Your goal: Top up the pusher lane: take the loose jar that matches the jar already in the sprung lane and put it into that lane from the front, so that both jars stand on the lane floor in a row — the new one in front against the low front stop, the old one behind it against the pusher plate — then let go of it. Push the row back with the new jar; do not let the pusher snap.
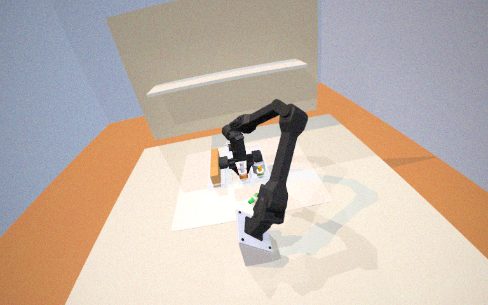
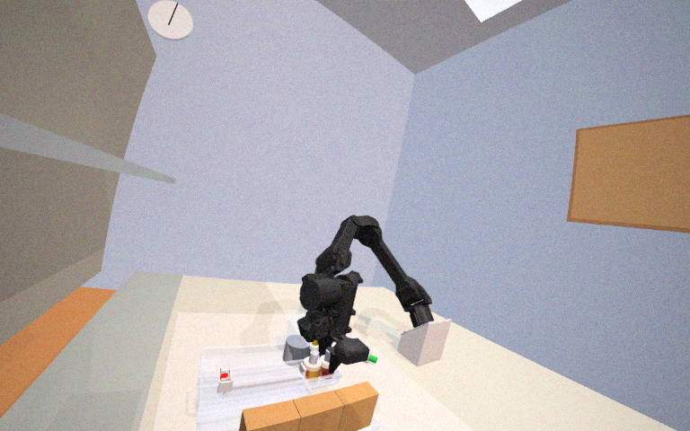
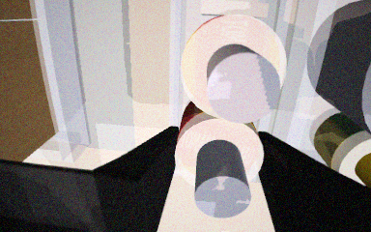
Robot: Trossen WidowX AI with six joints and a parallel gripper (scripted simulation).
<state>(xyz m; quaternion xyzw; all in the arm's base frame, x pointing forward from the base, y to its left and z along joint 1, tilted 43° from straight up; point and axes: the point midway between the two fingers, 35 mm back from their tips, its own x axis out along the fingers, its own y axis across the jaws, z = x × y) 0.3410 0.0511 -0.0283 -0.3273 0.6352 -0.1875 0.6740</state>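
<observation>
Now: the grey cylinder 50 mm ahead of my gripper tip and 70 mm to the right of it. Also, from my gripper tip: clear sprung lane (140 mm ahead, 50 mm to the left, 10 mm below); black rod (80 mm behind, 160 mm to the right, 30 mm below); pusher plate (140 mm ahead, 50 mm to the left, 20 mm above).
</observation>
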